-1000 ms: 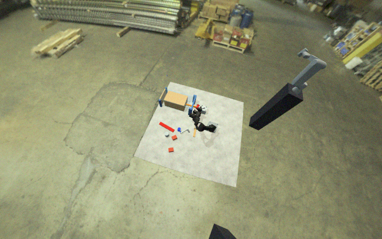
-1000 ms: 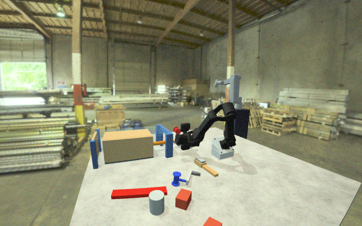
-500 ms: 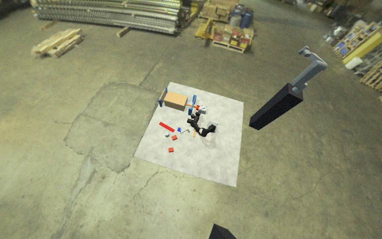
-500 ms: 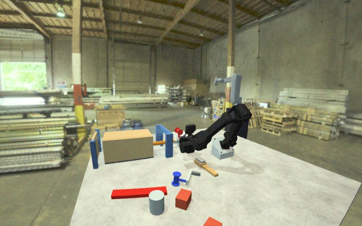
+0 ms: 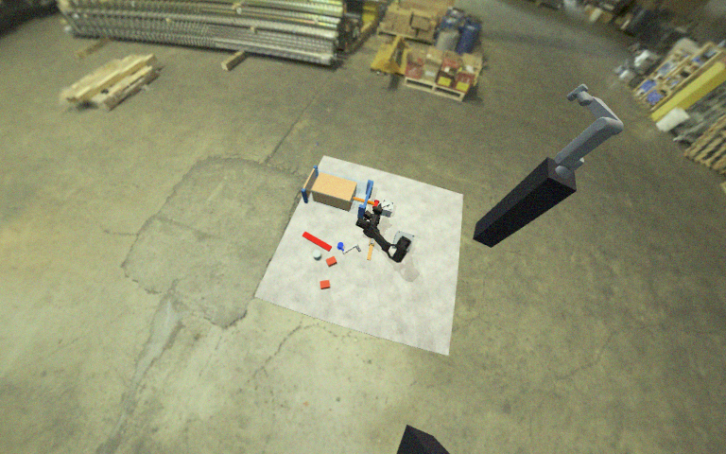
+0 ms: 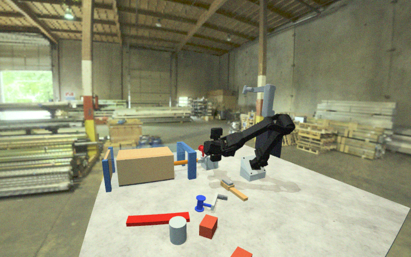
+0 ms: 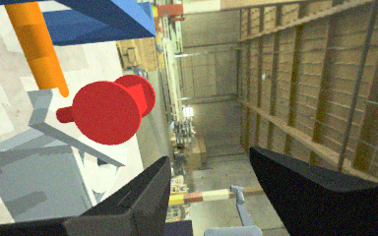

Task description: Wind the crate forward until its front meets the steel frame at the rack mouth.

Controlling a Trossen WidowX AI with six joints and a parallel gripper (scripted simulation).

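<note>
Now: the red-knobbed winch handle 100 mm below my gripper tip, 60 mm to the right of it and 10 mm ahead of it. The rest, counted from my gripper tip: blue frame: 120 mm ahead, 110 mm below, 90 mm to the right; then red knob: 70 mm below, 30 mm to the right, 30 mm ahead; then grey winch: 180 mm below, 120 mm to the right, 50 mm behind.
</note>
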